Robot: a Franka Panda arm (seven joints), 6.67 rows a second.
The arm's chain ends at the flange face. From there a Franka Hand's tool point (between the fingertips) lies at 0.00 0.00 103.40 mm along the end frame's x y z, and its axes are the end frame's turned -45 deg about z.
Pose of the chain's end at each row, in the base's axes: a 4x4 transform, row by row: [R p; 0 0 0 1], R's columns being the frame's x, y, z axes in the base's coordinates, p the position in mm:
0.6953 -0.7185 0.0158 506.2; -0.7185 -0.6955 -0.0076 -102.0; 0.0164 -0.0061 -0.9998 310.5; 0 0 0 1
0.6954 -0.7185 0.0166 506.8; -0.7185 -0.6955 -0.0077 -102.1; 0.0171 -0.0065 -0.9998 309.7; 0 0 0 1
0.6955 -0.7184 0.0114 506.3; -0.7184 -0.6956 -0.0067 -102.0; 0.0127 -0.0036 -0.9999 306.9; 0 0 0 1
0.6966 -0.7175 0.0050 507.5; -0.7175 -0.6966 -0.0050 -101.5; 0.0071 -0.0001 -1.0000 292.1; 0 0 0 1
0.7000 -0.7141 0.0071 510.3; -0.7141 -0.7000 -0.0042 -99.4; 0.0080 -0.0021 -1.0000 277.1; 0 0 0 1
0.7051 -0.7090 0.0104 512.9; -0.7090 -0.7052 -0.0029 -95.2; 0.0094 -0.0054 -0.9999 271.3; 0 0 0 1
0.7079 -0.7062 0.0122 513.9; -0.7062 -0.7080 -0.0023 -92.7; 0.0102 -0.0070 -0.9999 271.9; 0 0 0 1
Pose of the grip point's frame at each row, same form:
0.9997 -0.0164 0.0158 507.8; -0.0163 -0.9998 -0.0076 -102.8; 0.0159 0.0073 -0.9998 207.1; 0 0 0 1
0.9998 -0.0163 0.0166 508.5; -0.0163 -0.9998 -0.0077 -102.9; 0.0167 0.0075 -0.9998 206.3; 0 0 0 1
0.9998 -0.0162 0.0114 507.5; -0.0161 -0.9998 -0.0067 -102.7; 0.0115 0.0064 -0.9999 203.5; 0 0 0 1
0.9999 -0.0148 0.0050 508.0; -0.0148 -0.9999 -0.0050 -102.0; 0.0051 0.0049 -1.0000 188.7; 0 0 0 1
0.9999 -0.0100 0.0071 511.0; -0.0100 -0.9999 -0.0042 -99.8; 0.0071 0.0042 -1.0000 173.7; 0 0 0 1
0.9999 -0.0028 0.0104 514.0; -0.0027 -1.0000 -0.0029 -95.5; 0.0105 0.0028 -0.9999 167.9; 0 0 0 1
0.9999 0.0012 0.0122 515.2; 0.0013 -1.0000 -0.0023 -92.9; 0.0122 0.0023 -0.9999 168.5; 0 0 0 1

